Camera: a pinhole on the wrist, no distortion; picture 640 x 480 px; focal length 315.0 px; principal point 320.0 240.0 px. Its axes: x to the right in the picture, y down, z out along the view. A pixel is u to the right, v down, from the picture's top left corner.
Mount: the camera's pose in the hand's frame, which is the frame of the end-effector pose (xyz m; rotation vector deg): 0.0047 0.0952 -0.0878 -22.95 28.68 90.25
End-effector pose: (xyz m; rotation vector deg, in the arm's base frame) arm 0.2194 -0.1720 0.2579 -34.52 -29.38 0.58
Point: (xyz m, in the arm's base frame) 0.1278 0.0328 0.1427
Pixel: 361.0 421.6
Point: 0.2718 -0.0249 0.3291
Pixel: 99.7 82.4
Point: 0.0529 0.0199 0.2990
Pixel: 149.7 391.9
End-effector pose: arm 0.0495 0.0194 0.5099 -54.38 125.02 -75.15
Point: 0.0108 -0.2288 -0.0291
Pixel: 321.2 138.2
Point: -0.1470 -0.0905 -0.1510
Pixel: 454.4 126.4
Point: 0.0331 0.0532 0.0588
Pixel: 420.3 259.3
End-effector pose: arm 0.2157 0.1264 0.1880 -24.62 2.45 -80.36
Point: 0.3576 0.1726 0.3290
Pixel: 115.7 257.1
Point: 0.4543 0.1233 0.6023
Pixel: 113.3 175.7
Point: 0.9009 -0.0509 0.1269
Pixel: 560.5 49.0
